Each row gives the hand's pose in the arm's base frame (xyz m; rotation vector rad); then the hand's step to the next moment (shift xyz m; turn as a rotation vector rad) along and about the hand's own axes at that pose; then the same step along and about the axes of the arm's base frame.
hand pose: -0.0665 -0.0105 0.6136 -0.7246 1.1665 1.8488
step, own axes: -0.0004 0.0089 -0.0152 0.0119 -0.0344 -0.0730
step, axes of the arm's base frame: -0.0068 -0.0161 -0.0019 0.0270 -0.0544 -0.0545
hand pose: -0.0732 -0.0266 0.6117 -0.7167 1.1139 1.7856
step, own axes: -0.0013 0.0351 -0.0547 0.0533 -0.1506 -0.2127
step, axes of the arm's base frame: -0.0300 -0.0570 -0.0087 0.1156 -0.1412 -0.1936
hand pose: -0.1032 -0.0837 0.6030 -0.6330 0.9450 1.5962
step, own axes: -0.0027 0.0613 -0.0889 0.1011 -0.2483 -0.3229
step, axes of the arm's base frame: -0.0661 -0.0798 -0.0305 0.1897 -0.2023 -0.3150
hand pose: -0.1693 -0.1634 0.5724 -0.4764 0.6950 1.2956
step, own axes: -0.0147 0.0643 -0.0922 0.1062 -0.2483 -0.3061
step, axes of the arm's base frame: -0.0825 -0.0583 -0.0514 0.1936 -0.1874 -0.3066
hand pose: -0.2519 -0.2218 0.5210 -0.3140 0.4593 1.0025
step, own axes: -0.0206 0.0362 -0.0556 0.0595 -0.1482 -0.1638
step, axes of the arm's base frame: -0.0530 -0.0221 -0.0390 0.1181 -0.1061 -0.1648
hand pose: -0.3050 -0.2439 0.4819 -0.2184 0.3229 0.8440
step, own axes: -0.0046 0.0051 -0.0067 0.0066 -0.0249 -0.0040
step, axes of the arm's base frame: -0.0080 -0.0020 -0.0049 0.0223 -0.0128 -0.0046
